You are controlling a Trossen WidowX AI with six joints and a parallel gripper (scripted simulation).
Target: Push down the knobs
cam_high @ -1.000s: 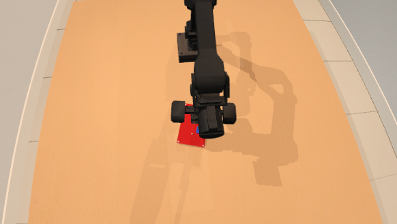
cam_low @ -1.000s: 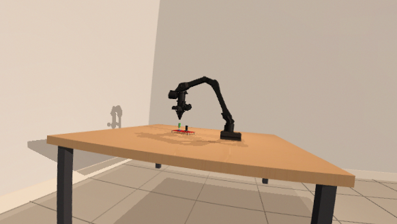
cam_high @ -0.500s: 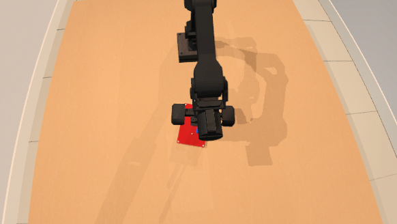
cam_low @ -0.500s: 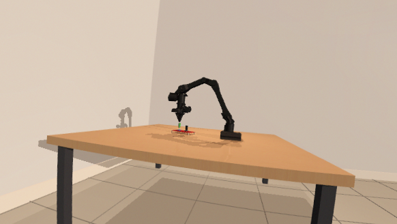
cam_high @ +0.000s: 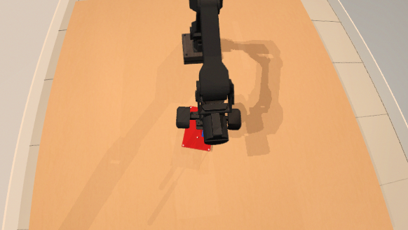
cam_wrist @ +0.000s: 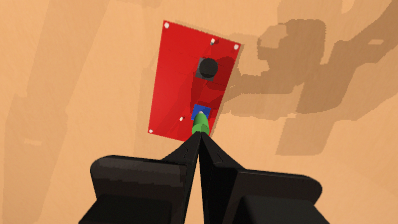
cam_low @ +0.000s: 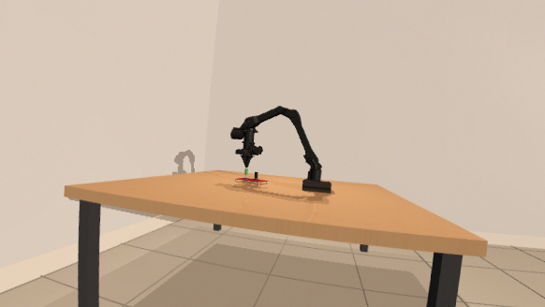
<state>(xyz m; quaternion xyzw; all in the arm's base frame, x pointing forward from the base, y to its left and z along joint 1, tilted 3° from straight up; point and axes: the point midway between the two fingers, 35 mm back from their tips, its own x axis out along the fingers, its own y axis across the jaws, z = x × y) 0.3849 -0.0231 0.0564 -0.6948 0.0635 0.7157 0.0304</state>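
The green knob lies 30 mm below my gripper tip. The rest, counted from my gripper tip: black knob (60 mm behind, 10 mm to the left, 40 mm below).
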